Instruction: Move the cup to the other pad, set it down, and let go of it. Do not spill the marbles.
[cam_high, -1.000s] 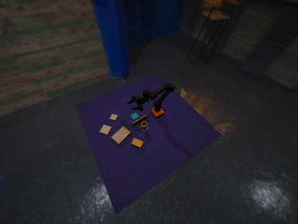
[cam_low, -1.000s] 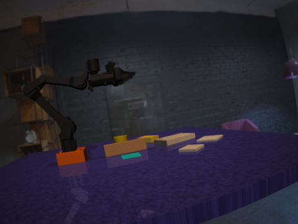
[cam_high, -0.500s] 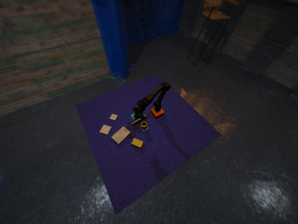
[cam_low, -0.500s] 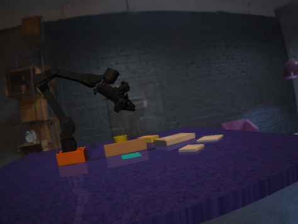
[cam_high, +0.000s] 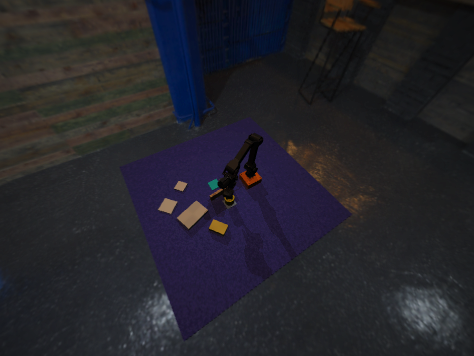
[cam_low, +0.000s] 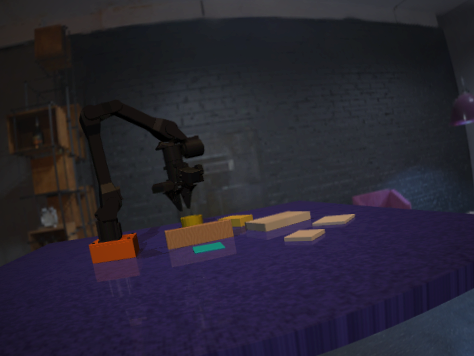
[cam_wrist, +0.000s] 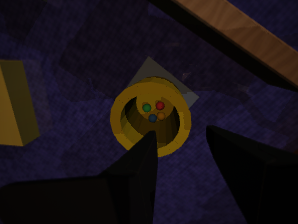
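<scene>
Right now my gripper tip is 2 cm short of the grey pad, 2 cm to the right of it and 11 cm above it. Round my gripper tip: wooden bar: 3 cm ahead, 8 cm to the right, 8 cm below; teal pad: 3 cm ahead, 18 cm to the right, 11 cm below.
</scene>
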